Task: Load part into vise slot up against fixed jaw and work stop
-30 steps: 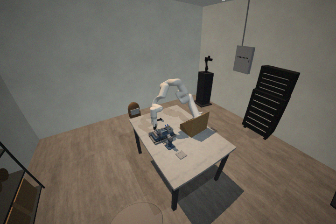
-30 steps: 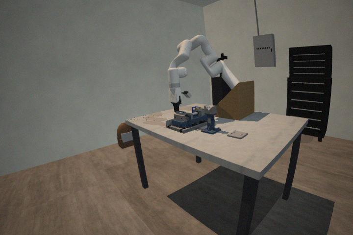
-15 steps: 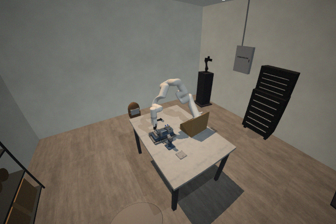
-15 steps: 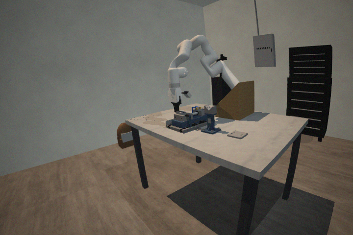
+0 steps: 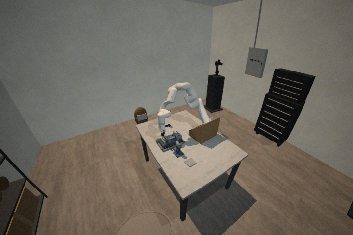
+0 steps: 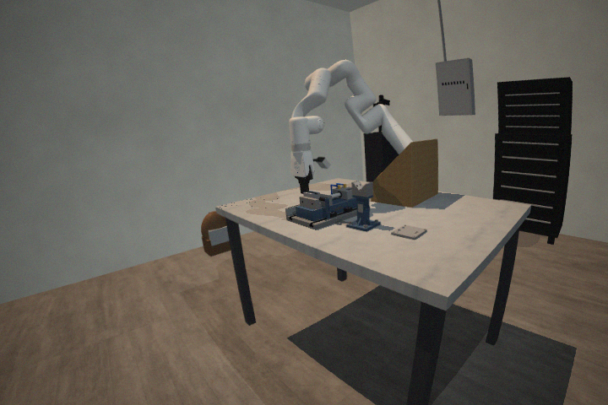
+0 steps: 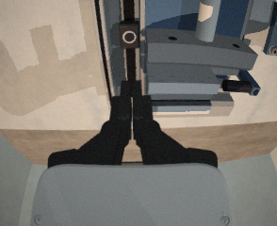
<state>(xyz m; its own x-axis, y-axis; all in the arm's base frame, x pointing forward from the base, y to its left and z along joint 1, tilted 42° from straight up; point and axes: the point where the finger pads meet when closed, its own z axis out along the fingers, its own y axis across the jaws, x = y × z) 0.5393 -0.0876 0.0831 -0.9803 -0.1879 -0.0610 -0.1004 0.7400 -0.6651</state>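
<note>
My gripper is now 4 cm to the right of the part and 2 cm above it. The rest, counted from my hand: moving jaw (4 cm behind, 6 cm to the left, 4 cm below); then air cylinder rod (9 cm behind, 5 cm to the left, 4 cm below); then work stop (1 cm behind, 11 cm to the left, 3 cm below).
</note>
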